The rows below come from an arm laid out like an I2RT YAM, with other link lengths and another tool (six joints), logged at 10 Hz.
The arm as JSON. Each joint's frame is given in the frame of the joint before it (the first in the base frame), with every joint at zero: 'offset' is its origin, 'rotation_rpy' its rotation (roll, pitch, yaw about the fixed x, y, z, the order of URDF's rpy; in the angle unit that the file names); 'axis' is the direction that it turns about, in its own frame. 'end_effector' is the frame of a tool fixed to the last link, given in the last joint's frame.
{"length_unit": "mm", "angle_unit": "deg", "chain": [
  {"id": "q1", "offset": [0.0, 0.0, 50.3], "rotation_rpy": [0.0, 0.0, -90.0], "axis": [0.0, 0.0, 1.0]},
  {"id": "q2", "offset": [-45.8, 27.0, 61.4], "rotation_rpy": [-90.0, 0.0, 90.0], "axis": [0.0, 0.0, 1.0]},
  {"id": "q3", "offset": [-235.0, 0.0, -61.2], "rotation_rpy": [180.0, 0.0, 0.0], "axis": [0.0, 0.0, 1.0]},
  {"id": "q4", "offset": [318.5, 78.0, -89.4], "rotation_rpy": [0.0, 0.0, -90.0], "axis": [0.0, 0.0, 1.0]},
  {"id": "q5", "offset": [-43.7, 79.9, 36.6], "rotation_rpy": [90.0, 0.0, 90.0], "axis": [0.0, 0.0, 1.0]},
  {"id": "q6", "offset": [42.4, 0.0, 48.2], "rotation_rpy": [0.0, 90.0, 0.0], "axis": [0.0, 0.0, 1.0]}
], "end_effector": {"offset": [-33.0, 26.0, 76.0], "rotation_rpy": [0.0, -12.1, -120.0]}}
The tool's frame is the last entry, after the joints.
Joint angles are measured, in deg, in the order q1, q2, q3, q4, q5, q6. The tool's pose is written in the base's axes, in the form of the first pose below.
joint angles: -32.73, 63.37, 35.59, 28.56, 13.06, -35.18
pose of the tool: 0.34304 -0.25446 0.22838 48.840 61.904 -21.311
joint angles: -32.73, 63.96, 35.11, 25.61, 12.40, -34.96
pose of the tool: 0.34369 -0.25335 0.21030 50.191 65.762 -21.034
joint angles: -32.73, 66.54, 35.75, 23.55, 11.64, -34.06
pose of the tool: 0.34876 -0.25469 0.19044 52.015 69.293 -20.183
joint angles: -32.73, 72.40, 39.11, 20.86, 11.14, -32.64
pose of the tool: 0.36118 -0.26117 0.16769 54.926 73.519 -19.357
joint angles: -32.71, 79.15, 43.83, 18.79, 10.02, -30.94
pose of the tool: 0.37862 -0.26916 0.14941 57.413 76.788 -17.682
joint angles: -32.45, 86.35, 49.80, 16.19, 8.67, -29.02
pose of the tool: 0.40031 -0.27675 0.13327 59.829 79.836 -15.469
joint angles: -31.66, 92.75, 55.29, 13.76, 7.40, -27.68
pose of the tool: 0.42234 -0.27910 0.11749 61.311 82.952 -13.251
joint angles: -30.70, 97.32, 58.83, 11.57, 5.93, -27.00
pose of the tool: 0.43846 -0.27520 0.10020 62.019 86.464 -11.069
